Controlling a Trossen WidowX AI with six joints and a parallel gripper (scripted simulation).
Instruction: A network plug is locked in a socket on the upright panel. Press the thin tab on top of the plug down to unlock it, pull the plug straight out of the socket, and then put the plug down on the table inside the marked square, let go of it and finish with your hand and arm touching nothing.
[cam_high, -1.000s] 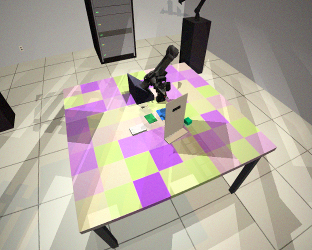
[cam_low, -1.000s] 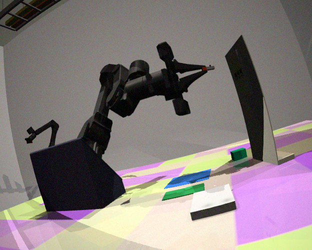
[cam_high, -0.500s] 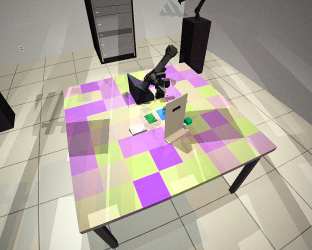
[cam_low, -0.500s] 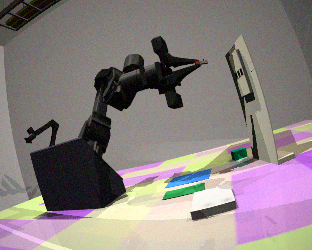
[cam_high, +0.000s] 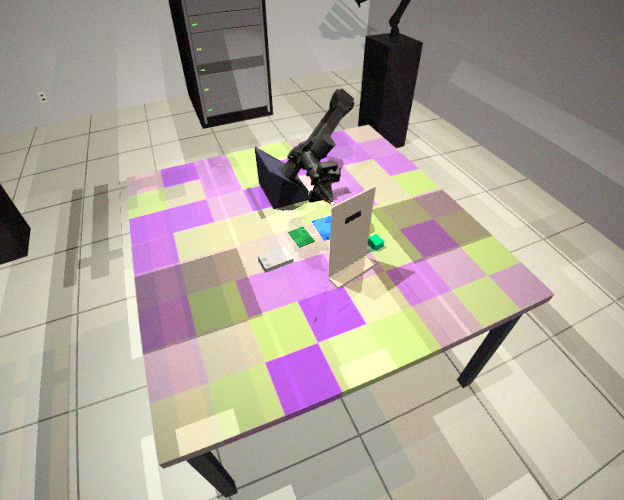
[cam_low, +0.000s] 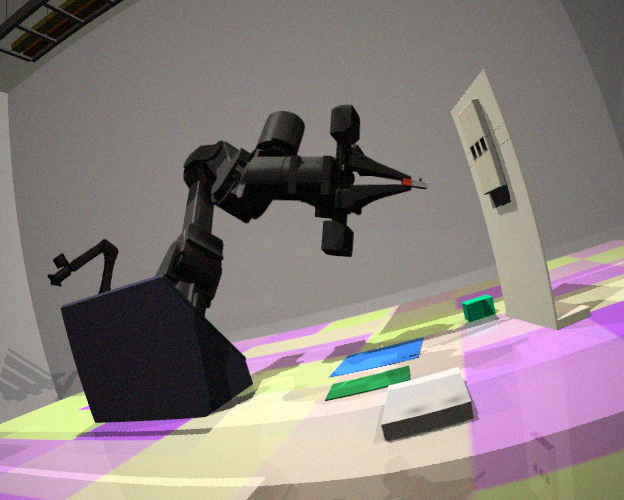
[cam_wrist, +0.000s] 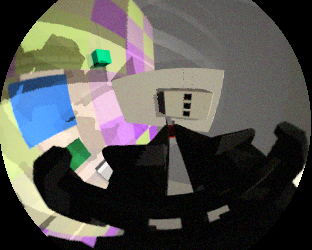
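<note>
My gripper tip is now 100 mm past the blue square, 60 mm to the right of it and 210 mm above it. The rest, counted from my gripper tip: upright panel: 120 mm ahead, 10 mm to the left, 70 mm below; then flat green square: 100 mm behind, 70 mm to the right, 210 mm below; then network plug: 10 mm ahead.
</note>
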